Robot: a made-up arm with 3 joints. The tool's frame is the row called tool.
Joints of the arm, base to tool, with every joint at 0 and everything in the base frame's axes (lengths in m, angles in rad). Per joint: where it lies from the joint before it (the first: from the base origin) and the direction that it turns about. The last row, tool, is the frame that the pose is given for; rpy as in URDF.
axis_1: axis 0 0 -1 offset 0.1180 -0.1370 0.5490
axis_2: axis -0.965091 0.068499 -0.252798 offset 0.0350 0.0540 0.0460
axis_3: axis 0 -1 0 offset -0.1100 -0.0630 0.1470
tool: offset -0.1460 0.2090 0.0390 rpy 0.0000 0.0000 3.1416
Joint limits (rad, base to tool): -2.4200..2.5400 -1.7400..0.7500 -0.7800..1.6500
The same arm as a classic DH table. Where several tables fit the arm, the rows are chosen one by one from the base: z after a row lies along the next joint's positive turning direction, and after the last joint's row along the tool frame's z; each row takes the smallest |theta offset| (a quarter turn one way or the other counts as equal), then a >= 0, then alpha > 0; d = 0 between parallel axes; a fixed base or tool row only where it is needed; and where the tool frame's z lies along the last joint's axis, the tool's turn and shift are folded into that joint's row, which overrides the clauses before.
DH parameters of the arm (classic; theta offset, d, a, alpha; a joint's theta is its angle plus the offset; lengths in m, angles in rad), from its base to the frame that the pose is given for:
base (fixed): -0.8598 0 0.1808 3.1416
axis_1: 0.7819 -0.5869 -0.0563 -1.3152
axis_2: 1.5529 0.0372 0.1701 1.6393
axis_3: 1.3146 -0.1413 0.146 1.5708
tool (fixed): 0 0.039 0 0
Joint limits (rad, base to tool): -2.42..2.54 -1.74..0.75 -0.78..1.65

